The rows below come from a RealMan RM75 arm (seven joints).
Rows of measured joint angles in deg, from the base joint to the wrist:
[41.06 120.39 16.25 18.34 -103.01 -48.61 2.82]
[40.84 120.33 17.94 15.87 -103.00 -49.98 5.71]
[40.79 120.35 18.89 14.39 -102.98 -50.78 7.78]
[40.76 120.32 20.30 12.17 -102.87 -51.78 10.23]
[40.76 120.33 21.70 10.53 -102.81 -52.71 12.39]
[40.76 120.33 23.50 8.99 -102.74 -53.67 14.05]
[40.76 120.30 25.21 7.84 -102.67 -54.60 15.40]
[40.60 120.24 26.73 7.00 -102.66 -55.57 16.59]
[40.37 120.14 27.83 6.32 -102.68 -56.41 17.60]
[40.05 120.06 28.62 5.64 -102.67 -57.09 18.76]
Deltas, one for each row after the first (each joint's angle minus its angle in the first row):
[-0.22 -0.06 1.69 -2.47 0.01 -1.37 2.89]
[-0.27 -0.04 2.64 -3.95 0.03 -2.17 4.96]
[-0.30 -0.07 4.05 -6.17 0.14 -3.17 7.41]
[-0.30 -0.06 5.45 -7.81 0.20 -4.10 9.57]
[-0.30 -0.06 7.25 -9.35 0.27 -5.06 11.23]
[-0.30 -0.09 8.96 -10.50 0.34 -5.99 12.58]
[-0.46 -0.15 10.48 -11.34 0.35 -6.96 13.77]
[-0.69 -0.25 11.58 -12.02 0.33 -7.80 14.78]
[-1.01 -0.33 12.37 -12.70 0.34 -8.48 15.94]

